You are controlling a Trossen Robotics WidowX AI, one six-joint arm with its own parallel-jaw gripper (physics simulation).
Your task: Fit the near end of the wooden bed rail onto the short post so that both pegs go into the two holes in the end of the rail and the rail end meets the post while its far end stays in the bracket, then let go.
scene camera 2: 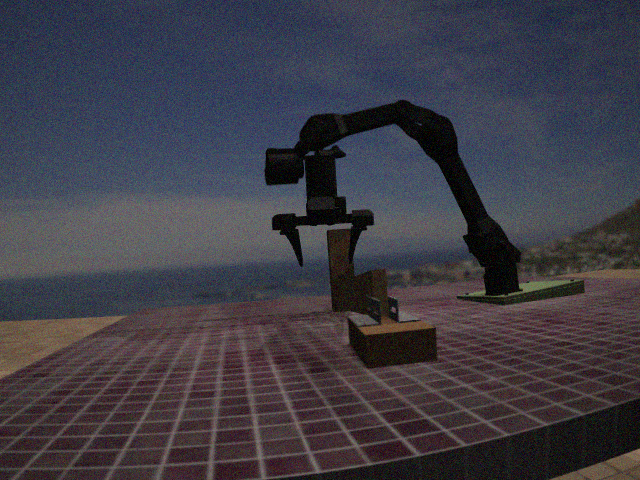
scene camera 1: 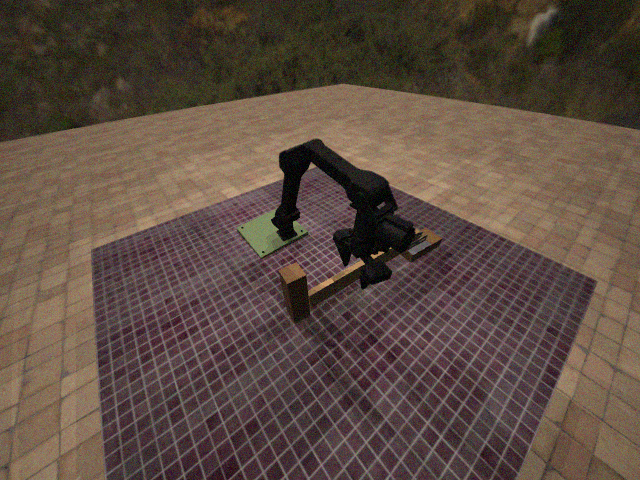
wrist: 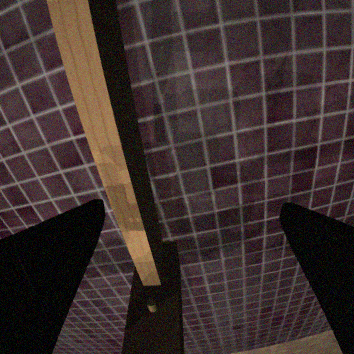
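Pixels of known places: gripper, between the fingertips: [scene camera 2: 325,265] [scene camera 1: 353,276] [wrist: 194,209]; arm's base, origin of its link: [scene camera 2: 503,292] [scene camera 1: 287,233].
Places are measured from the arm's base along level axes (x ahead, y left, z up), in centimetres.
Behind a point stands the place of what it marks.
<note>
The wooden bed rail [scene camera 1: 338,281] {x 34.0, y 1.0, z 4.8 cm} [scene camera 2: 379,291] {x 33.1, y 35.2, z 5.6 cm} [wrist: 100,115] {x 33.3, y 8.0, z 6.3 cm} is upright on its narrow side, its far end between the metal plates of the bracket [scene camera 1: 433,241] {x 36.0, y 42.0, z 2.0 cm} [scene camera 2: 400,345] {x 33.1, y 46.1, z 0.5 cm}. Its near end is close to the short post [scene camera 1: 295,297] {x 35.7, y -13.4, z 10.1 cm} [scene camera 2: 339,258] {x 33.6, y -9.9, z 10.0 cm} [wrist: 155,332] {x 33.5, y -9.9, z 9.3 cm}. In the wrist view one peg [wrist: 152,307] {x 33.3, y -9.1, z 7.3 cm} shows uncovered on the post's face, just beyond the rail end; the other peg and the holes are hidden. My gripper [scene camera 1: 354,275] {x 37.6, y 3.5, z 8.9 cm} [scene camera 2: 326,264] {x 37.6, y 3.5, z 8.9 cm} [wrist: 194,209] {x 37.6, y 3.5, z 8.9 cm} is open and empty above the rail. In the wrist view the rail passes nearer the left finger.
The arm's base stands on a green plate [scene camera 1: 258,240] {x -2.6, y -11.1, z -0.2 cm} [scene camera 2: 555,290] {x -9.4, y 6.1, z -0.1 cm}, behind and left of the rail in scene camera 1. A purple tiled mat [scene camera 1: 206,361] {x 32.8, y -38.4, z -1.6 cm} [scene camera 2: 206,392] {x 52.8, y 51.5, z -1.6 cm} lies under everything, with paler paving around it.
</note>
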